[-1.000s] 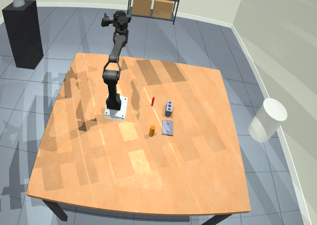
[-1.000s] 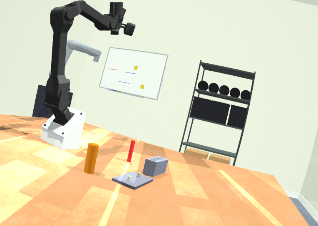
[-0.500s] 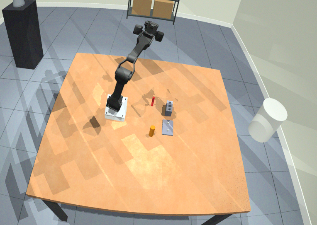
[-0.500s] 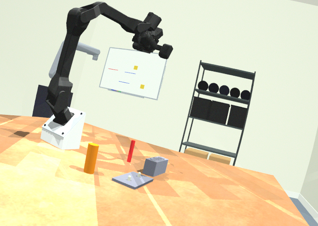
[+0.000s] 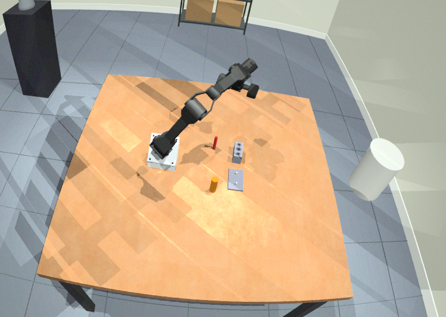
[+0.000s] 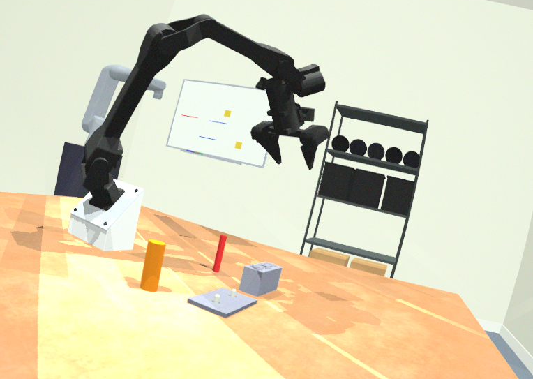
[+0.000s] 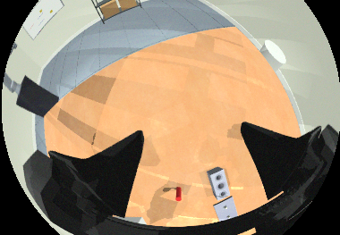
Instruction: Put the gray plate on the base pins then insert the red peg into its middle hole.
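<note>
Now: the gray plate 50 mm ahead of my gripper tip, 170 mm to the right of it and 220 mm below it. Also, from my gripper tip: orange cylinder: 50 mm behind, 390 mm to the right, 220 mm below; red peg: 70 mm behind, 140 mm to the right, 220 mm below; base: 50 mm ahead, 310 mm to the right, 250 mm below.
</note>
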